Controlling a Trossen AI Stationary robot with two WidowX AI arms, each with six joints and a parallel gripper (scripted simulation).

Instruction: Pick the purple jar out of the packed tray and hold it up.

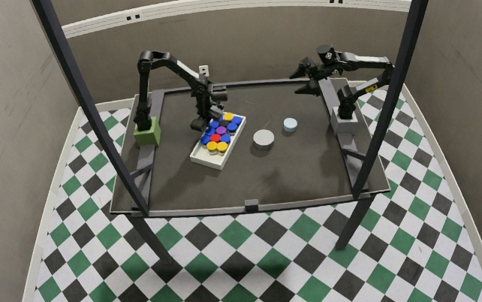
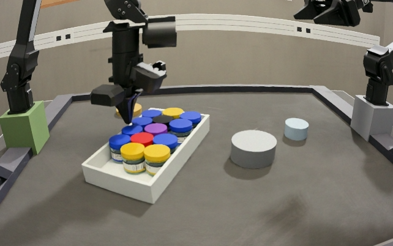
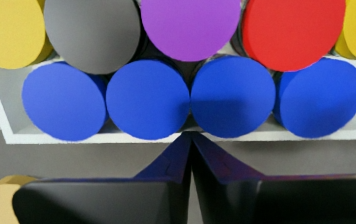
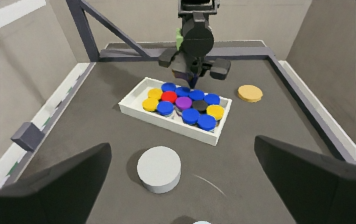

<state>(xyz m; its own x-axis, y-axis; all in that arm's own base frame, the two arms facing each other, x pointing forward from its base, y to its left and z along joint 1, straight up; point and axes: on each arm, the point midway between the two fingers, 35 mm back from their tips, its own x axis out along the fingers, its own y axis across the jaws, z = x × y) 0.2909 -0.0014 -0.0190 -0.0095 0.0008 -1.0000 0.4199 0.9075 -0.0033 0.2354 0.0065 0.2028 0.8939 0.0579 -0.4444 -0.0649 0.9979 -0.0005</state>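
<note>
Right now my left hand is 6 cm to the left of the purple jar, 5 cm above it and 3 cm past it. From my left hand the other things lie so: flat yellow disc (19 cm ahead, 7 cm below, 3 cm to the left); then red jar (7 cm behind, 5 cm below, 4 cm to the right); then grey cylinder (24 cm to the right, 7 cm behind, 6 cm below).
</note>
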